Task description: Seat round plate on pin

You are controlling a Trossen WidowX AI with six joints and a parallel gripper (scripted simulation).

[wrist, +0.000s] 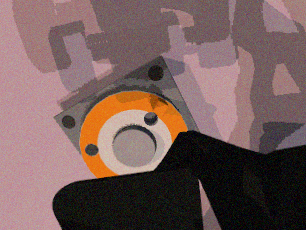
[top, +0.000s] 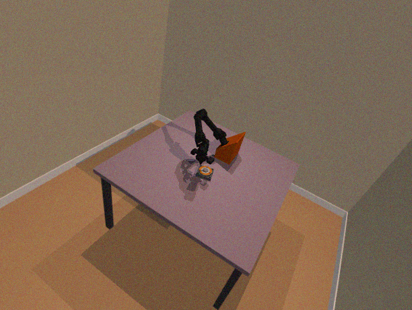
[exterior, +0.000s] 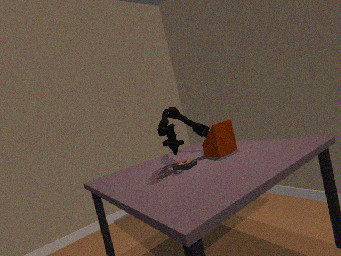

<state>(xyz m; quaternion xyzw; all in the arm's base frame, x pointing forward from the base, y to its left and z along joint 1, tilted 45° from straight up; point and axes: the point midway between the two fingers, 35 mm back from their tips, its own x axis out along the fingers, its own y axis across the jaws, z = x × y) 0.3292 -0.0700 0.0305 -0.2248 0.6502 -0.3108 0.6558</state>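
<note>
Now: gripper tip 50 mm above the round plate, 30 mm to the right of it and 10 mm past it. The rest, counted from my gripper tip: square grey base (70 mm below, 50 mm to the left, 20 mm behind).
</note>
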